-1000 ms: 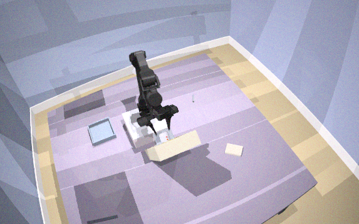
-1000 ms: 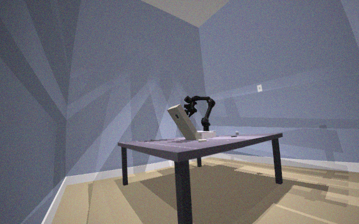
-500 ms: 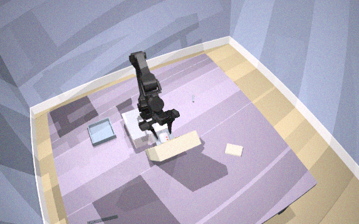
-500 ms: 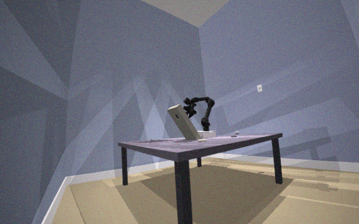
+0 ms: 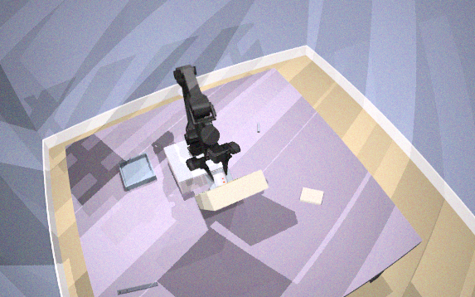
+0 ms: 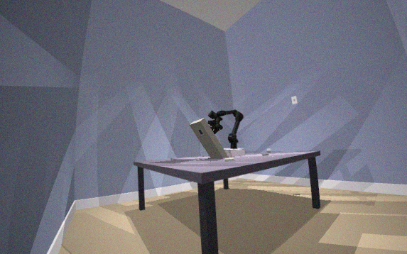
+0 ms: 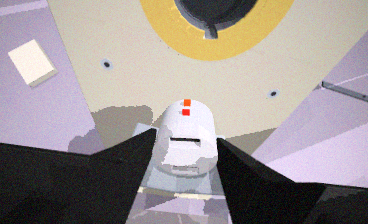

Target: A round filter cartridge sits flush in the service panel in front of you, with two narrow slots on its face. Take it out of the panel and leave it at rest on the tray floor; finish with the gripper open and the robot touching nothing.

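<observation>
Now: the shallow blue-grey tray 38 cm behind my gripper tip, 24 cm to the right of it and 20 cm below it. Round my gripper tip: thin grey peg 37 cm to the left, 29 cm behind, 21 cm below; small cream block 32 cm to the left, 21 cm below, 16 cm ahead; white round filter cartridge right at my gripper tip.
</observation>
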